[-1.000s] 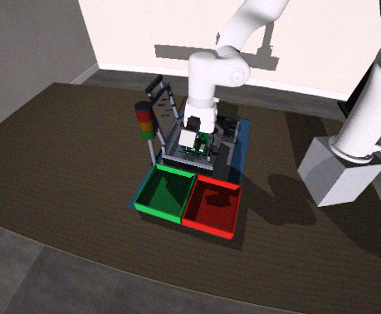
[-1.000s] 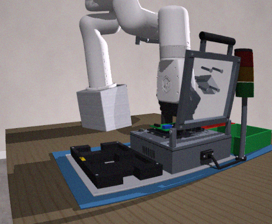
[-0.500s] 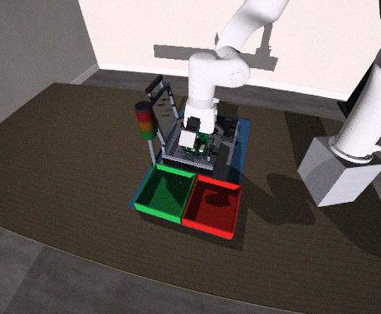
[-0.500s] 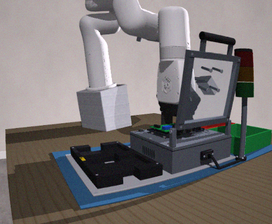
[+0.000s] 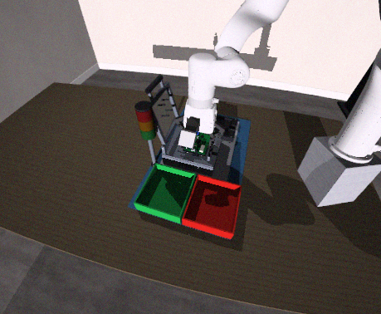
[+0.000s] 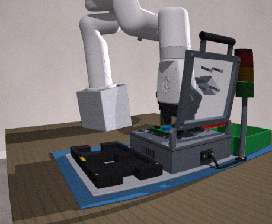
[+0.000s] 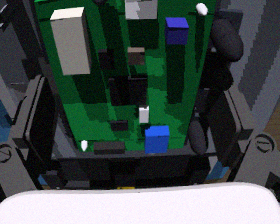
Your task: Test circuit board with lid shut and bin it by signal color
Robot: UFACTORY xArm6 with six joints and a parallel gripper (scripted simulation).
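Now: the green circuit board right at my hand. From my hand the other things lie so: clear lid (12 cm ahead, 1 cm to the right, 10 cm above); green bin (7 cm ahead, 19 cm to the left, 6 cm below); plate (1 cm to the left, 1 cm below).
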